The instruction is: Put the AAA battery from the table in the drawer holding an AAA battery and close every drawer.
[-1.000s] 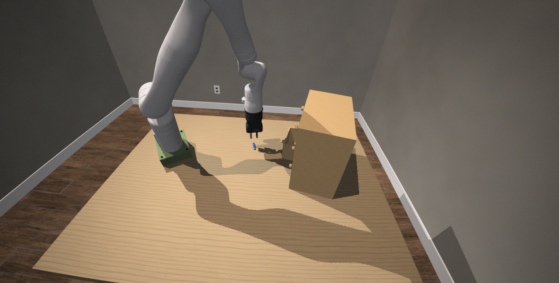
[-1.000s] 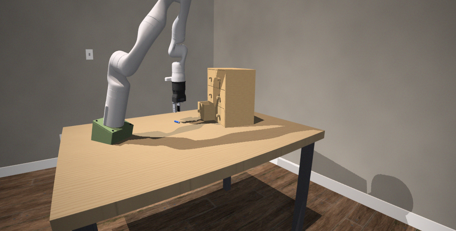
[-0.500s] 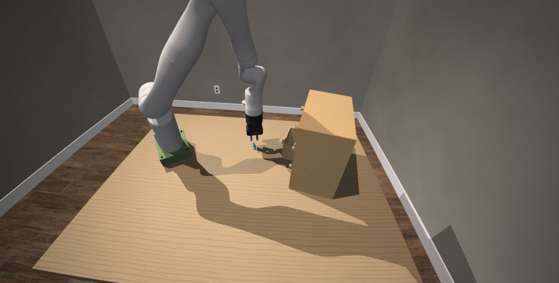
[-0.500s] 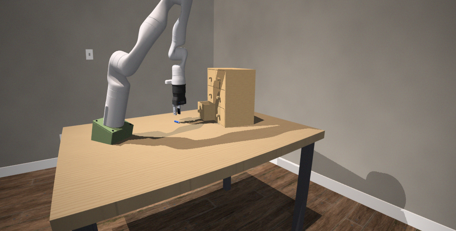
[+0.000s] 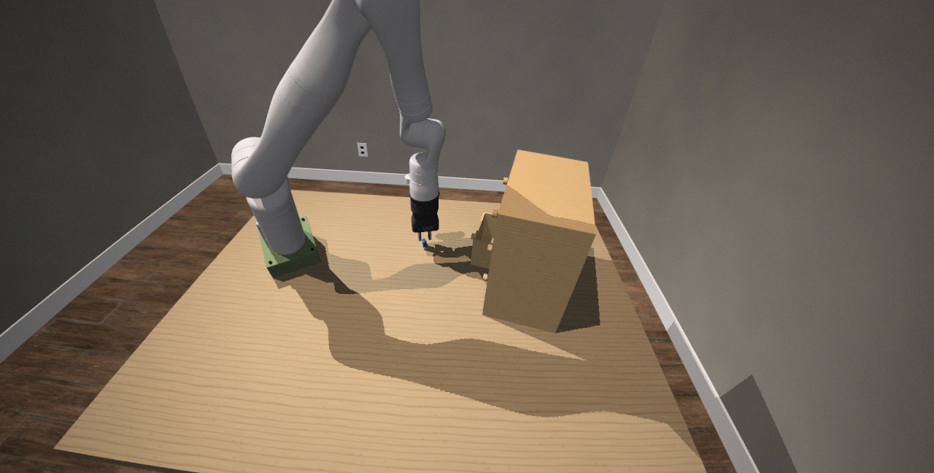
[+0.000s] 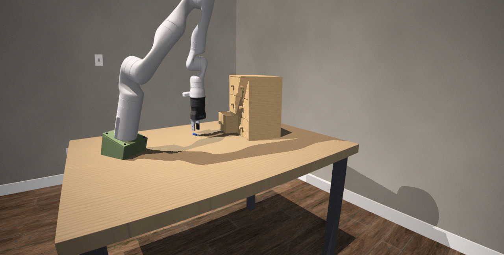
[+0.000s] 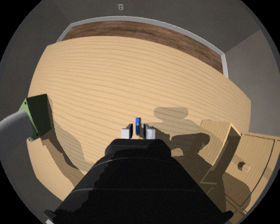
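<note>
My hand is 4 cm above the blue AAA battery.
</note>
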